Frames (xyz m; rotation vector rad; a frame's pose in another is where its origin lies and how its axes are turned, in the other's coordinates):
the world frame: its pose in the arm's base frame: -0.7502 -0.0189 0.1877 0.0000 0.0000 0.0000
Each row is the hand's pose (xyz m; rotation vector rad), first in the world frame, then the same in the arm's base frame.
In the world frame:
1: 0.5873 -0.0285 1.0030 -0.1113 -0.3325 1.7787
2: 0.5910 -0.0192 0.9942 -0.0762 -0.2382 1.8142
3: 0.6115 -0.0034 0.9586 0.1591 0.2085 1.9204
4: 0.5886 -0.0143 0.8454 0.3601 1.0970 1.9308
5: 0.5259 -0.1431 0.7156 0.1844 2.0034 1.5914
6: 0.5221 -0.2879 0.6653 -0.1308 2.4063 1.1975
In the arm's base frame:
1: -0.1629 -0.0474 1.1907 -0.1113 -0.3325 1.7787
2: -0.1592 -0.0381 1.1819 -0.0762 -0.2382 1.8142
3: -0.1387 -0.0223 1.1463 0.1591 0.2085 1.9204
4: -0.1616 -0.0332 1.0331 0.3601 1.0970 1.9308
5: -0.2243 -0.1620 0.9033 0.1844 2.0034 1.5914
6: -0.2281 -0.3068 0.8530 -0.1308 2.4063 1.1975

